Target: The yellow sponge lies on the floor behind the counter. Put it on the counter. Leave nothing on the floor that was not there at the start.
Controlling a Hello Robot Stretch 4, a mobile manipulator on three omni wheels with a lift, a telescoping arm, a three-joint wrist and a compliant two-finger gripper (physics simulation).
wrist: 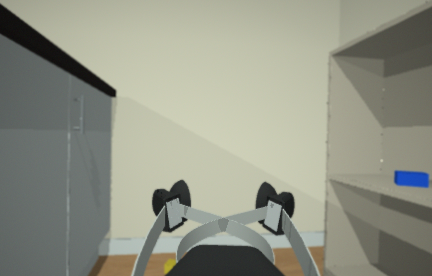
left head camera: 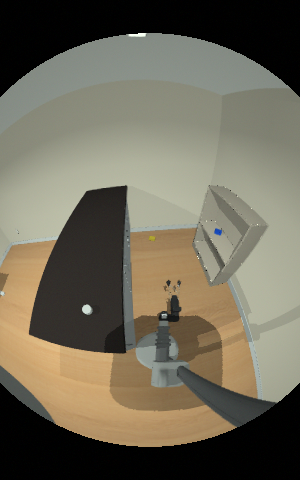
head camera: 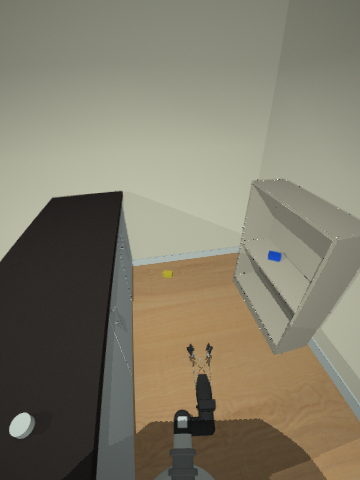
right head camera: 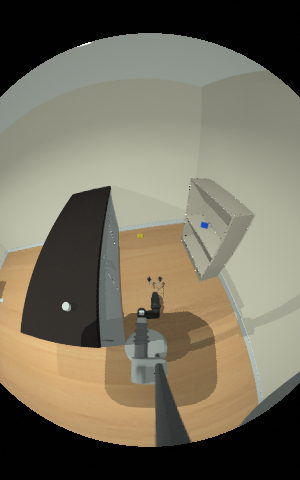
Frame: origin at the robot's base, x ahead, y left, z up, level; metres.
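Where they show: gripper, fingertip midpoint: [wrist: 222,197] [left head camera: 173,279] [head camera: 199,343] [right head camera: 154,276].
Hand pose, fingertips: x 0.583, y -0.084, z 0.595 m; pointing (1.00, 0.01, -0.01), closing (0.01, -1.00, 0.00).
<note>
Things, the pixels of their centre, and the offset from my fingertips.
- yellow sponge at the middle of its body: [wrist: 176,267] [head camera: 167,274] [left head camera: 151,237] [right head camera: 139,235] 1.082 m ahead, 0.222 m left, 0.600 m down
- white round object at the middle of its body: [head camera: 22,425] [left head camera: 86,309] [right head camera: 66,306] 0.378 m back, 0.484 m left, 0.299 m up
- blue block at the middle of its body: [wrist: 410,178] [head camera: 274,256] [right head camera: 204,224] [left head camera: 217,231] 0.732 m ahead, 0.664 m right, 0.084 m down
The yellow sponge [head camera: 167,274] [left head camera: 152,238] [right head camera: 140,236] lies on the floor near the back wall, between the counter and the shelf unit. In the wrist view a small part of the sponge [wrist: 170,265] shows at the bottom edge, partly hidden by the gripper body. The dark-topped counter [head camera: 65,300] [left head camera: 85,260] [right head camera: 70,255] [wrist: 35,125] stands on the left. My gripper [head camera: 200,348] [left head camera: 173,283] [right head camera: 154,279] [wrist: 222,197] is open and empty, above the floor in the aisle beside the counter, well short of the sponge.
A white round object [head camera: 22,425] [left head camera: 87,309] [right head camera: 66,306] stands on the counter's near part. A shelf unit [head camera: 320,290] [left head camera: 245,255] [right head camera: 228,247] stands on the right, with a blue block [head camera: 274,256] [left head camera: 218,232] [right head camera: 204,225] [wrist: 411,178] on its middle shelf. The back wall closes the aisle.
</note>
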